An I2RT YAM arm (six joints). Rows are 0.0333 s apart.
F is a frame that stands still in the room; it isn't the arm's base.
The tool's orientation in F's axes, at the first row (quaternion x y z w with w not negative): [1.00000, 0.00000, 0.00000, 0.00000]
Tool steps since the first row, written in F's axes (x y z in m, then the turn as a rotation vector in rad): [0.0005, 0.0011, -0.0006, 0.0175, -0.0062, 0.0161]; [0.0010, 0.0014, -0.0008, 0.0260, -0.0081, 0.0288]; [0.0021, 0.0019, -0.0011, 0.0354, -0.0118, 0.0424]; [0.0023, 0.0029, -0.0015, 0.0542, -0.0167, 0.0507]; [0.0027, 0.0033, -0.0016, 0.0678, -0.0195, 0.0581]
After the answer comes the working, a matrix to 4 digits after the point.
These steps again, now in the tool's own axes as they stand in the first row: [0.0005, -0.0011, 0.0006, 0.0175, 0.0062, -0.0161]; [0.0010, -0.0014, 0.0008, 0.0260, 0.0081, -0.0288]; [0.0021, -0.0019, 0.0011, 0.0354, 0.0118, -0.0424]; [0.0023, -0.0029, 0.0015, 0.0542, 0.0167, -0.0507]; [0.0027, -0.0033, 0.0016, 0.0678, 0.0195, -0.0581]
The tool's axes in the first row as the columns of a matrix, in F's axes (rounded; the answer above uses it unrounded):
[1.0000, 0.0000, 0.0000]
[0.0000, -1.0000, 0.0000]
[0.0000, 0.0000, -1.0000]

